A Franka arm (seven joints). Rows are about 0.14 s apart.
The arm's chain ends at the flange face. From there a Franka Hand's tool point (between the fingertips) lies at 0.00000 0.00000 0.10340 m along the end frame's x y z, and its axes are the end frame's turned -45 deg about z.
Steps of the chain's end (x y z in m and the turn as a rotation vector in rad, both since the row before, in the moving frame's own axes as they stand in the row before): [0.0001, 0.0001, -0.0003, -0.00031, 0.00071, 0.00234]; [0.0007, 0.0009, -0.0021, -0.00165, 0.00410, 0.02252]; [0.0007, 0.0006, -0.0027, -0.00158, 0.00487, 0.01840]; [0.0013, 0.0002, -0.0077, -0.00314, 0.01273, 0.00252]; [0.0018, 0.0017, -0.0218, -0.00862, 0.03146, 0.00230]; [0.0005, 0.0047, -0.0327, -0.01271, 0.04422, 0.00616]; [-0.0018, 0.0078, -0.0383, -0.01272, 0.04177, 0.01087]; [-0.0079, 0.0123, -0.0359, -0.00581, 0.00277, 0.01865]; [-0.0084, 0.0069, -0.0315, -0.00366, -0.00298, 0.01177]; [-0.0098, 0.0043, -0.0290, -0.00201, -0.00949, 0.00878]
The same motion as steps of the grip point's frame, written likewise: [0.0000, 0.0002, -0.0003, -0.00072, 0.00028, 0.00234]; [0.0000, 0.0016, -0.0021, -0.00407, 0.00173, 0.02252]; [0.0003, 0.0014, -0.0027, -0.00456, 0.00233, 0.01840]; [0.0015, 0.0022, -0.0077, -0.01122, 0.00678, 0.00252]; [0.0017, 0.0054, -0.0219, -0.02834, 0.01615, 0.00230]; [-0.0007, 0.0078, -0.0328, -0.04026, 0.02228, 0.00616]; [-0.0047, 0.0082, -0.0384, -0.03853, 0.02054, 0.01087]; [-0.0145, 0.0037, -0.0359, -0.00607, -0.00215, 0.01865]; [-0.0113, -0.0010, -0.0315, -0.00048, -0.00470, 0.01177]; [-0.0108, -0.0044, -0.0290, 0.00529, -0.00813, 0.00878]
